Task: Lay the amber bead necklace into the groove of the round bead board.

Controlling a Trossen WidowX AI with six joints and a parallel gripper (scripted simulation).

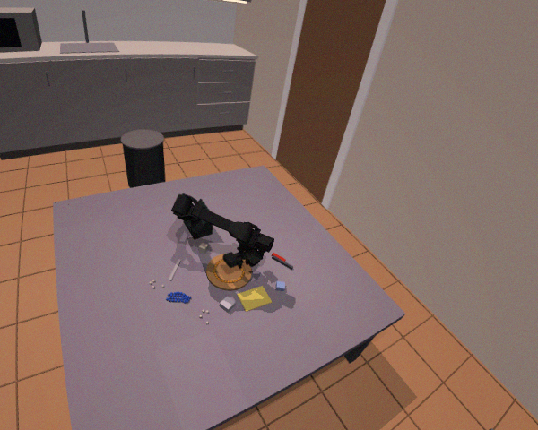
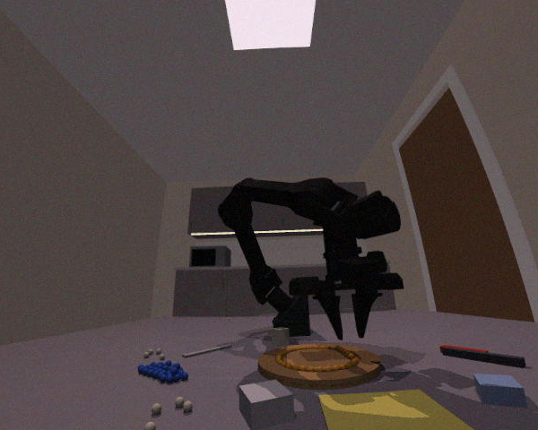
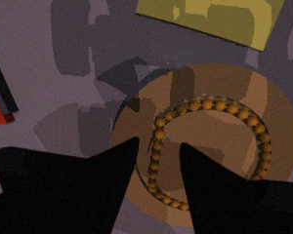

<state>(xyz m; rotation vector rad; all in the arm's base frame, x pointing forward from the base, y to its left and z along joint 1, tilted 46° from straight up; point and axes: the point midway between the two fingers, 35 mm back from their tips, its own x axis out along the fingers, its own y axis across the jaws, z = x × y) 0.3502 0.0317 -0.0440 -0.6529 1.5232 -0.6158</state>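
Right now the round wooden bead board is 30 mm behind my gripper tip, 50 mm to the right of it and 30 mm below it. Also, from my gripper tip: blue block (150 mm ahead, 100 mm to the left, 40 mm below); grey block (120 mm ahead, 150 mm to the right, 30 mm below); yellow pad (140 mm ahead, 30 mm to the right, 40 mm below).
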